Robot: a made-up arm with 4 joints.
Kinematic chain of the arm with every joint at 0, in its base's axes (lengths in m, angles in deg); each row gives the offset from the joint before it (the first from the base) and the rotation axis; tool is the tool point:
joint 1: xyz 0 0 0.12 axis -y
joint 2: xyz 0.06 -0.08 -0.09 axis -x
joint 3: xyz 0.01 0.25 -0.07 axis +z
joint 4: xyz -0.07 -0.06 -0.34 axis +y
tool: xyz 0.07 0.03 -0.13
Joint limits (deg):
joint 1: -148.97..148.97
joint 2: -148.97..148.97
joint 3: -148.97..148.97
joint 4: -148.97..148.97
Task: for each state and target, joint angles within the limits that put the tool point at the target. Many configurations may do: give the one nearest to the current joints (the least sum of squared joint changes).
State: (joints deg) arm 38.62 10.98 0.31 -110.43
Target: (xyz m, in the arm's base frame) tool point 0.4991 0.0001 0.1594
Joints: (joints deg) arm 79.65 22.38 4.01 -92.79
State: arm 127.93 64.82 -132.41 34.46
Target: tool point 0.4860 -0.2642 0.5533
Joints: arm 128.45 44.03 -128.27 -6.86
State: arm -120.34 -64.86 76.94 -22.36
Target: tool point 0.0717 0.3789 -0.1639
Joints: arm -144.73 -99.96 80.07 -16.47
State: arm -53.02 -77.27 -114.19 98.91
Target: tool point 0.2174 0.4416 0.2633
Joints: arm -41.71 -74.35 -97.05 118.27
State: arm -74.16 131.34 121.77 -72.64
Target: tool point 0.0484 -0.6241 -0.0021
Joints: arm -30.83 127.49 86.80 -50.84
